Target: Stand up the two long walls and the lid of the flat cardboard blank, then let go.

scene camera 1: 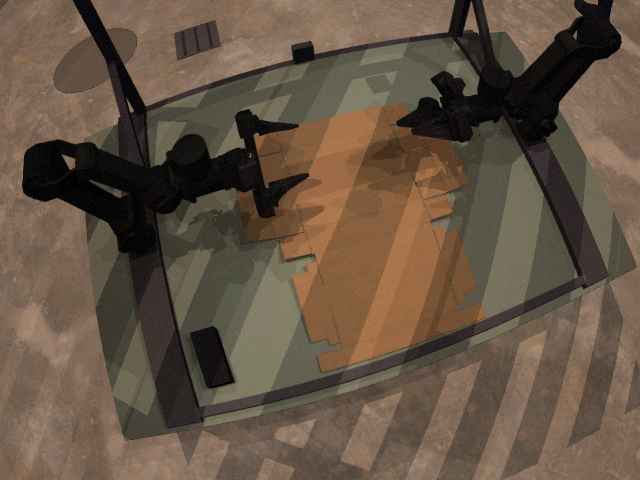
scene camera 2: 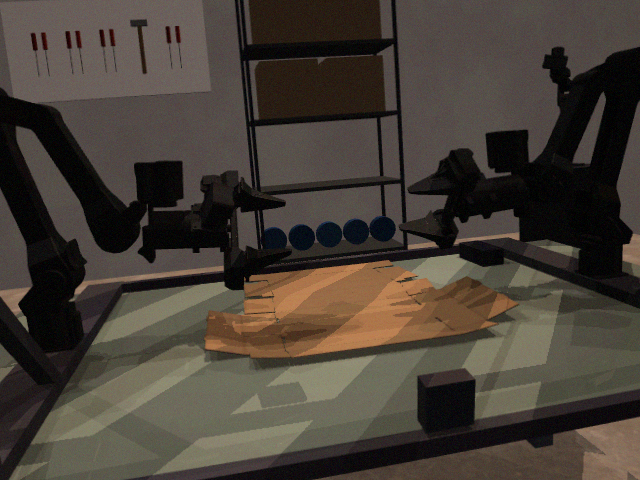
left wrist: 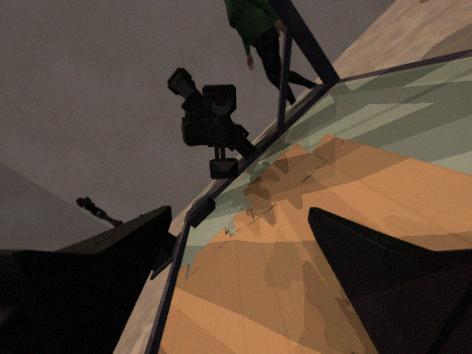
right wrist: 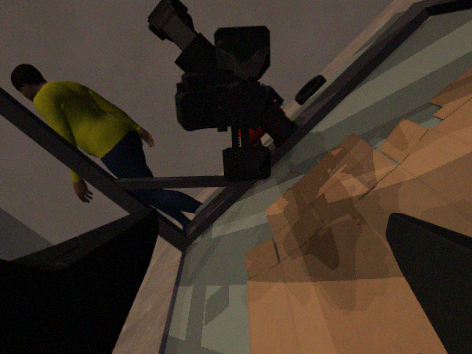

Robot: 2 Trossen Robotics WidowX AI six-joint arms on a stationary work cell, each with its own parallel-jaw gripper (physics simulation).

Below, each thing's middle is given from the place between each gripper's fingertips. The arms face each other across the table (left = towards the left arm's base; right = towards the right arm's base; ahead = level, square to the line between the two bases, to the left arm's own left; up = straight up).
My right gripper is now 270 mm to the left of the black block point(scene camera 1: 212, 359), 270 mm short of it and 150 mm above it.
Right now my left hand is 46 cm to the left of the black block, 27 cm short of it and 14 cm above it.
